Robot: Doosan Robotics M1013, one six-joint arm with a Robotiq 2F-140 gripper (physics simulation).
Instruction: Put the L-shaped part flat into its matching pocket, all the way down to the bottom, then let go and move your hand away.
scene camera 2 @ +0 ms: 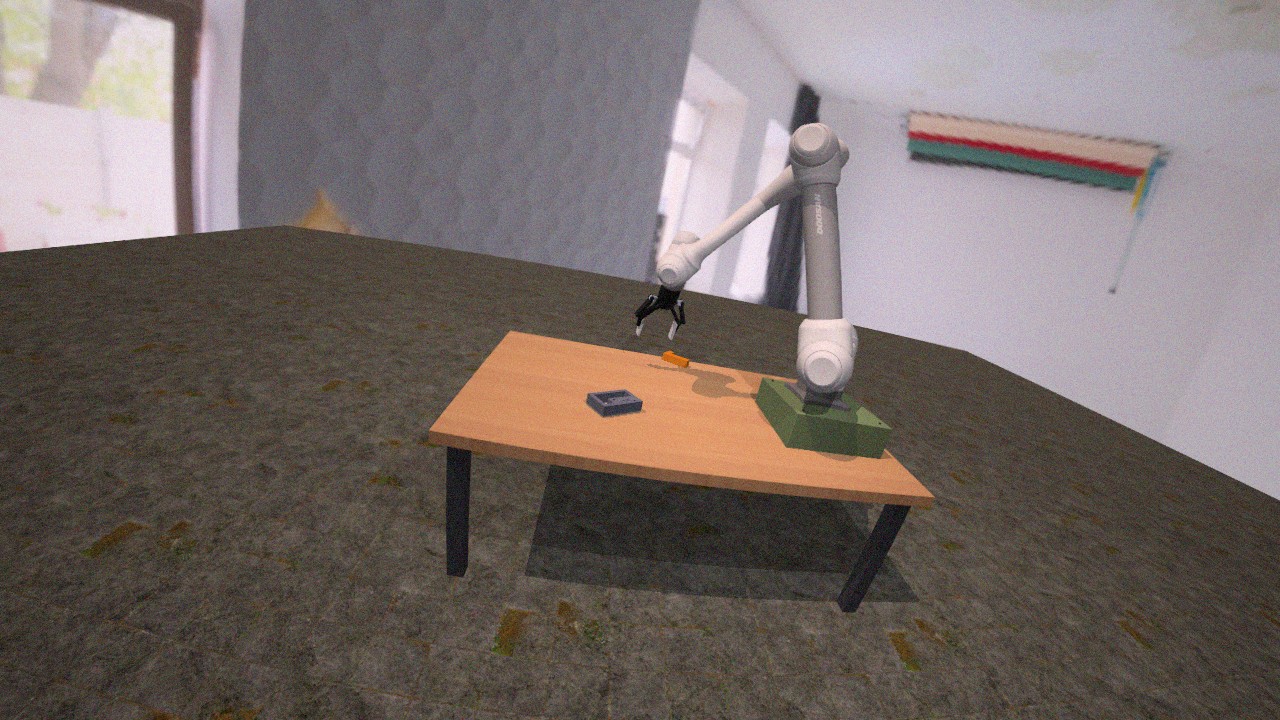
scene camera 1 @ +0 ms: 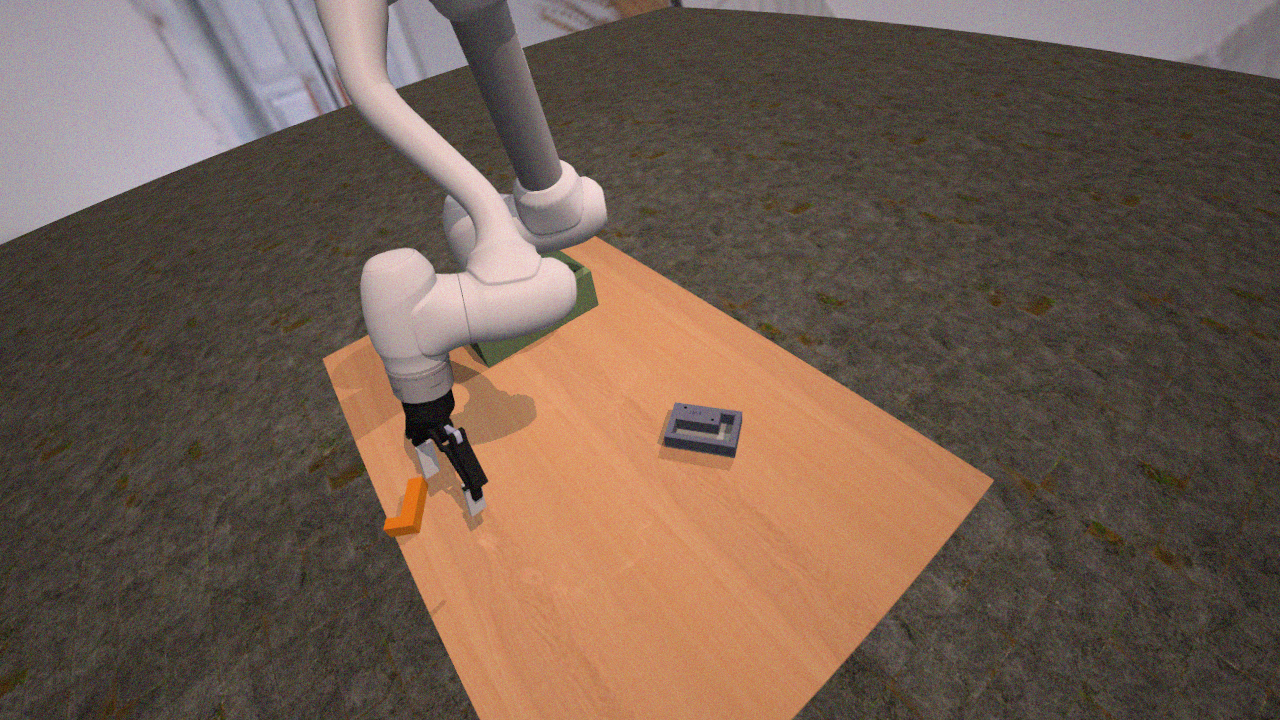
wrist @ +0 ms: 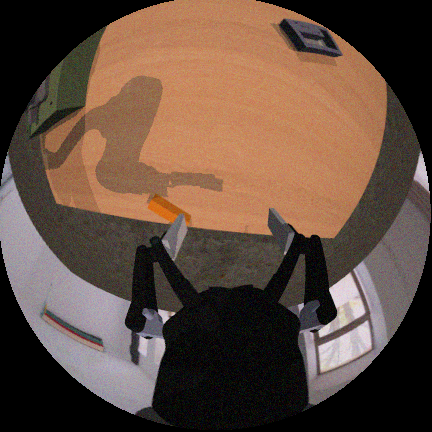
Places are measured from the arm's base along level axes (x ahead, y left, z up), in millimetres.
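Pixels of known places: gripper, between the fingertips: [scene camera 2: 653,335] [scene camera 1: 454,491] [wrist: 226,219]; arm's base, origin of its link: [scene camera 2: 816,398].
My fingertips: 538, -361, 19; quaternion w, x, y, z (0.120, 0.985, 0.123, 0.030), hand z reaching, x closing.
Observation:
Ahead of a thing's pixels: the offset from my fingertips to its top centre, as dx, dy, dz. Level surfaces: height alone.
The orange L-shaped part {-129, -98, -92} [scene camera 1: 410,507] [scene camera 2: 675,360] [wrist: 167,208] lies at the table's edge, its short leg at or over the edge in scene camera 1. In the wrist view one fingertip hides part of it. My gripper [scene camera 1: 452,486] [scene camera 2: 655,331] [wrist: 226,219] is open and empty. It hangs above the table near that edge, higher than the part and off to one side of it. The dark grey block with the pocket {+137, +453, -85} [scene camera 1: 701,445] [scene camera 2: 614,410] [wrist: 300,41] lies on the table, well apart from the part and the gripper. Its pocket holds no orange part.
The green base box [scene camera 1: 501,350] [scene camera 2: 819,433] [wrist: 70,85] stands at one end of the wooden table {dz -122} [scene camera 1: 626,573] [scene camera 2: 537,376] [wrist: 225,115], with the arm rising from it. The arm casts a shadow on the table top near the part.

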